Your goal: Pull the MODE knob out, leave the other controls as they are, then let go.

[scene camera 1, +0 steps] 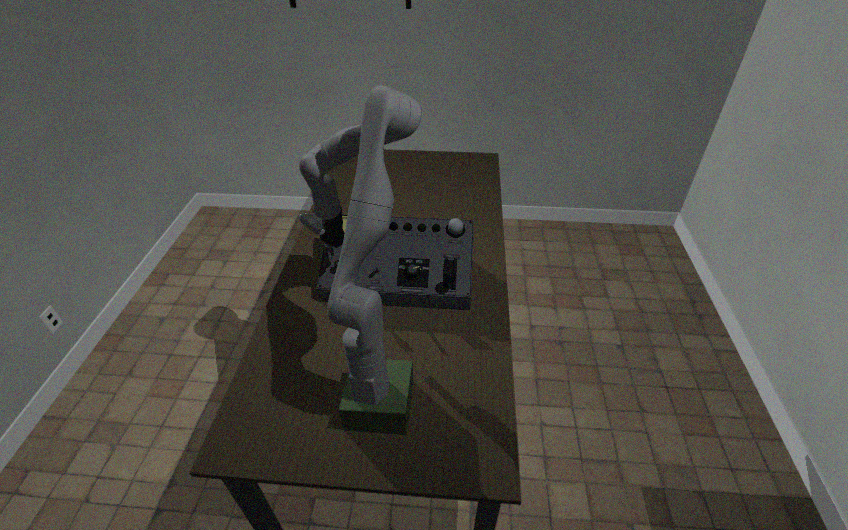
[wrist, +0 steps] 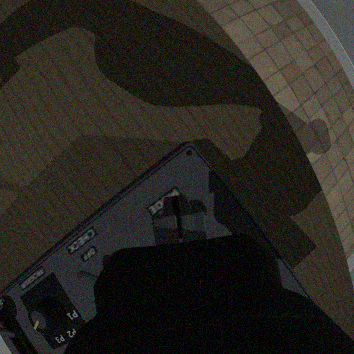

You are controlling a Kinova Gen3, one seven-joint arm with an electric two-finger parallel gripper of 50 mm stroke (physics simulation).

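Frame: origin at the arm's base, x right, y ahead, z up, level; centimetres.
Where they show: gripper, fingertip midpoint: (scene camera 1: 330, 258) (wrist: 175, 209); arm's base, link origin: (scene camera 1: 371, 388).
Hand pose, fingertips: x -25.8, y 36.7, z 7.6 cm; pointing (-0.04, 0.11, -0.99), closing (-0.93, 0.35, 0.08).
Note:
Each offset is from my fingertips to the centre of the thing. "pt": to the spot under its first point.
The dark grey control console (scene camera 1: 428, 246) (wrist: 125, 220) lies on the table. In the wrist view its MODE label {dz -9.5, dx +1.0, dy +1.4 cm} (wrist: 156, 207) is partly covered by my fingers. My gripper (scene camera 1: 334, 248) (wrist: 175, 209) is over the console's left part, near a corner; its two fingers are shut against each other, with nothing visible between them. A small dark rounded shape (wrist: 198, 206) shows just beside the fingertips; I cannot tell whether it is the MODE knob or a shadow. The dark gripper body hides part of the panel.
Near the gripper are the CHECK label {dz -10.6, dx +13.2, dy +1.3 cm} (wrist: 81, 241), the OFF label {pt dz -9.6, dx +12.8, dy +3.2 cm} (wrist: 89, 254) and a dial {dz -6.4, dx +24.2, dy +8.0 cm} (wrist: 39, 319) marked P1 to P3. Farther right stand a joystick (scene camera 1: 413, 270), a slider {dz -4.7, dx +36.6, dy +7.0 cm} (scene camera 1: 449, 271) and a white ball {pt dz +2.4, dx +34.8, dy +22.3 cm} (scene camera 1: 455, 227). The arm stands on a green block (scene camera 1: 400, 382).

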